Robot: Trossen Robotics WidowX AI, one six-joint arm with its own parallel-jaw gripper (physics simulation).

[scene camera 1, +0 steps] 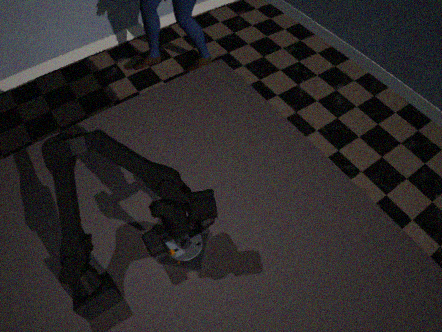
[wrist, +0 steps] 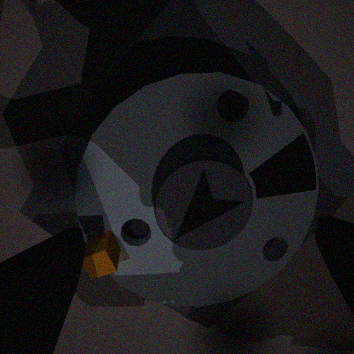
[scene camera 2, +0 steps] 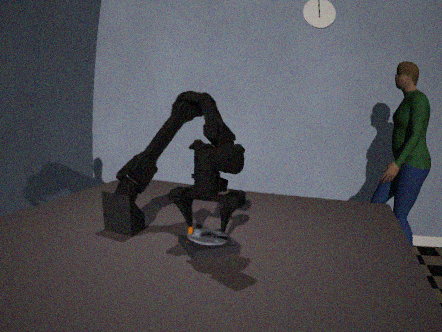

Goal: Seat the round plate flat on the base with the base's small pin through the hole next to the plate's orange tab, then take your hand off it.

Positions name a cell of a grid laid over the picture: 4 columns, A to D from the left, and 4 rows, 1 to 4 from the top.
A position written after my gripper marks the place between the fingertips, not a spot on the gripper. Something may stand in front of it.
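Observation:
A dark square base (wrist: B1) is there to be seen, along with a round grey plate (wrist: B2) and a round boss (wrist: C3). My own gripper (scene camera 2: B3) is in sight too. I see that gripper in scene camera 1 as well (scene camera 1: B3), and the wrist view shows it again (wrist: C3).

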